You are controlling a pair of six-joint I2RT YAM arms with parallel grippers.
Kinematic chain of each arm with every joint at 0, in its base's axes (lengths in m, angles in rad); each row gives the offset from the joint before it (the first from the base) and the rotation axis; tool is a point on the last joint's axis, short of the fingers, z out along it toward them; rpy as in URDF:
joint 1: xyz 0 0 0.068 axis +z
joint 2: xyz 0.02 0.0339 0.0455 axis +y
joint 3: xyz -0.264 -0.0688 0 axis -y
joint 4: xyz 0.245 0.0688 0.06 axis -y
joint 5: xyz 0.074 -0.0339 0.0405 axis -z
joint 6: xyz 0.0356 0 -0.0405 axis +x
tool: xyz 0 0 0 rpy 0 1.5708 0
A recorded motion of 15 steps. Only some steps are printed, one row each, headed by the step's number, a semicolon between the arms.
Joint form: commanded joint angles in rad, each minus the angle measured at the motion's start. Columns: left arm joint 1, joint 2, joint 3, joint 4, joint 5, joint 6; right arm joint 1, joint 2, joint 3, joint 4, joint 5, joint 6.
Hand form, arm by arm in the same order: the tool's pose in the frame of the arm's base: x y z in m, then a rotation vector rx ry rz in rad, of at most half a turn. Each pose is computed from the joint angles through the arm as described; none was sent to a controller.
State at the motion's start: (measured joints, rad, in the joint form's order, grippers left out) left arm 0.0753 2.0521 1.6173 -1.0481 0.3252 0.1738; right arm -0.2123 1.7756 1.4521 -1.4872 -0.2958 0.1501
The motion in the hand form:
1: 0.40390 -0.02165 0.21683 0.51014 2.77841 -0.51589; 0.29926 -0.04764 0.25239 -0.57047 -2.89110 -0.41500
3: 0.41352 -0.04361 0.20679 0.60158 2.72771 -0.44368; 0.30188 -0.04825 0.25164 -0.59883 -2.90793 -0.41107
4: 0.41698 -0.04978 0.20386 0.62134 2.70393 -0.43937; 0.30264 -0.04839 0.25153 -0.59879 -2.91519 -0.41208
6: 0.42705 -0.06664 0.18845 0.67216 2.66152 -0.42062; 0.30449 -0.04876 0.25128 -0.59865 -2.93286 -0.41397
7: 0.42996 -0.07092 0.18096 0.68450 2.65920 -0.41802; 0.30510 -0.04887 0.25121 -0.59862 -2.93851 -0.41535
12: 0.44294 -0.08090 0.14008 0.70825 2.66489 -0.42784; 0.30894 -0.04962 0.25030 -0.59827 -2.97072 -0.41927
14: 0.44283 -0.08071 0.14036 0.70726 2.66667 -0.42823; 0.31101 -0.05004 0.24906 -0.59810 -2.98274 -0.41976
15: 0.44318 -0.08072 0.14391 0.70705 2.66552 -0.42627; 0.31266 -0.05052 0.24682 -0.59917 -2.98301 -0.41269
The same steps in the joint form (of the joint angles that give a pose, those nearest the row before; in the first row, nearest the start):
1: -0.0950 -0.0492 0.0176 0.0671 0.0698 0.1251; 0.0221 -0.0172 0.0114 0.0420 0.0172 0.0255
3: -0.1511 -0.0221 0.0130 0.1560 0.0240 0.1350; 0.0221 -0.0168 0.0107 0.0675 0.0202 0.0458
4: -0.1652 -0.0126 0.0126 0.1881 0.0233 0.1347; 0.0221 -0.0168 0.0107 0.0748 0.0202 0.0458
6: -0.2029 0.0320 0.0126 0.2720 0.0107 0.1350; 0.0221 -0.0168 0.0107 0.0923 0.0206 0.0458
7: -0.2121 0.0519 0.0126 0.2930 0.0072 0.1354; 0.0221 -0.0168 0.0107 0.0981 0.0202 0.0458
12: -0.2300 0.1564 0.0126 0.3872 0.0088 0.1347; 0.0221 -0.0149 0.0107 0.1320 0.0206 0.0458
14: -0.2297 0.1560 0.0134 0.3845 0.0088 0.1343; 0.0221 -0.0114 0.0103 0.1476 0.0214 0.0458
15: -0.2296 0.1522 0.0217 0.3739 0.0076 0.1343; 0.0221 -0.0042 0.0103 0.1545 0.0259 0.0465

